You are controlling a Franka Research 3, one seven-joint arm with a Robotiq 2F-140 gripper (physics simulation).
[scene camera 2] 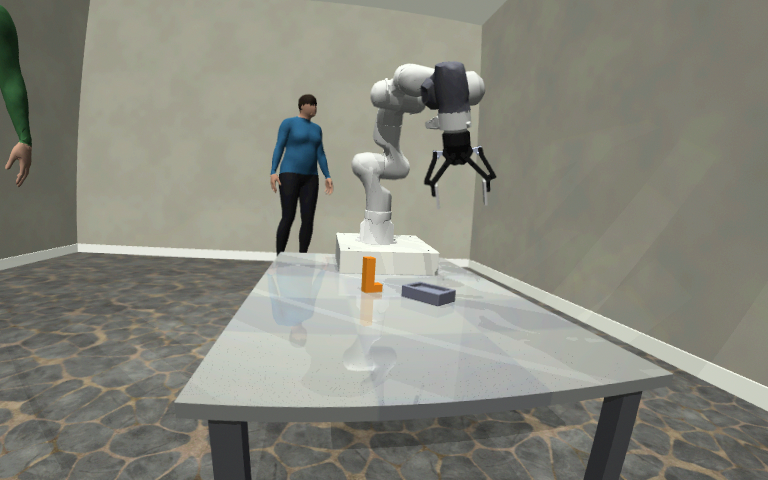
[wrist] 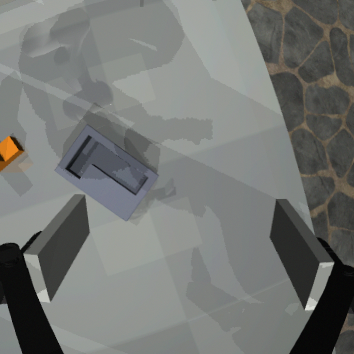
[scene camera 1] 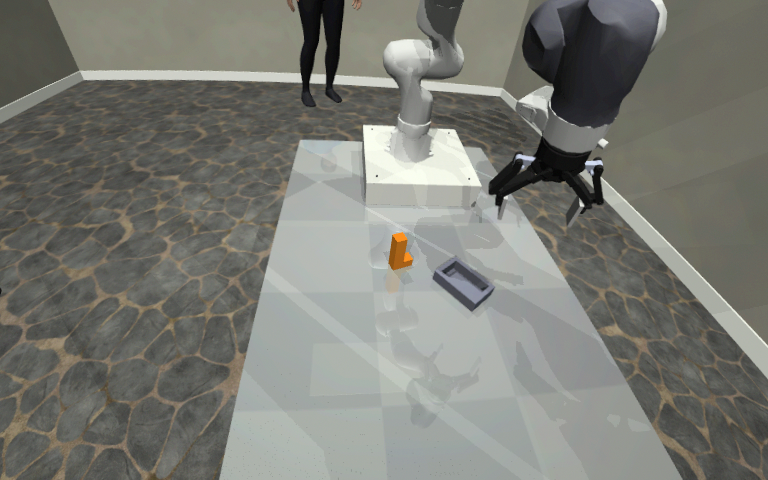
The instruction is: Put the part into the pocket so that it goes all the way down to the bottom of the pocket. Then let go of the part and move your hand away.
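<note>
The part, an orange L-shaped block, stands upright on the table, its long leg up and its short foot towards the right. In the wrist view a piece of the orange part shows at the left edge. The grey-blue block with the pocket lies flat to the right of the part, turned at an angle. Its L-shaped pocket shows unfilled in the wrist view. My gripper is open and empty, high above the table, with the pocket block ahead and to the left in the wrist view.
The glossy grey table carries reflections and shadows. The white robot base stands at its far end. A person in a blue top stands behind the table at the left. A wall runs along the right.
</note>
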